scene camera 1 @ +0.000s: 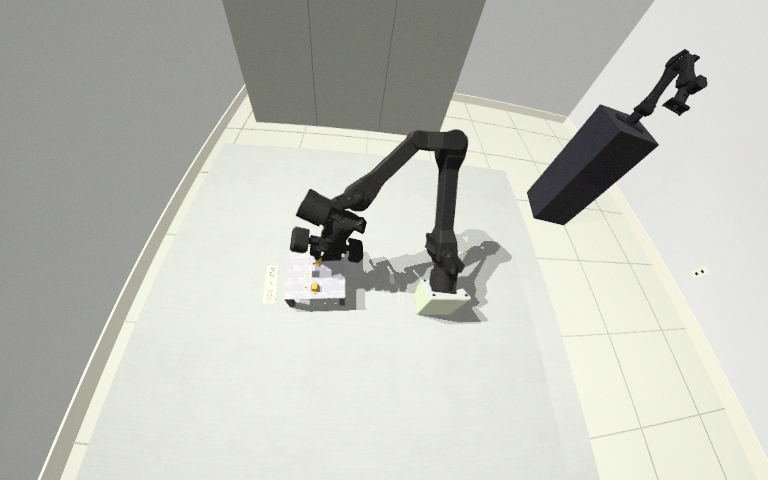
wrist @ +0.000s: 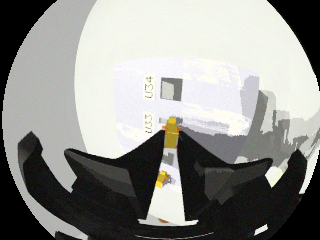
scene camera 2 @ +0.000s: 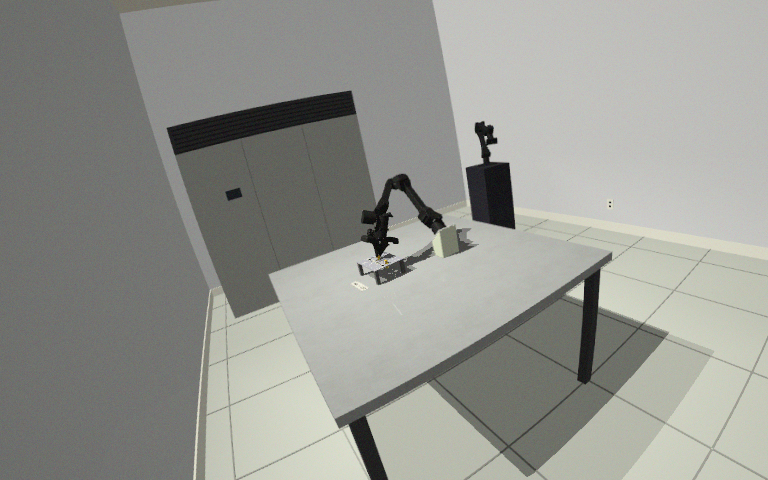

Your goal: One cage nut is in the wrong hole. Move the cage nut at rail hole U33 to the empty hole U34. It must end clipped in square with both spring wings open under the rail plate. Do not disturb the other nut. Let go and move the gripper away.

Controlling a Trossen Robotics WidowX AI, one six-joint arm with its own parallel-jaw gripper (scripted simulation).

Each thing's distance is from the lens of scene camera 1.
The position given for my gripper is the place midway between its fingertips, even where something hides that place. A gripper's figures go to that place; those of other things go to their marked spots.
my gripper (scene camera 1: 318, 259): 71 cm
rail plate (scene camera 1: 292, 287): 70 cm
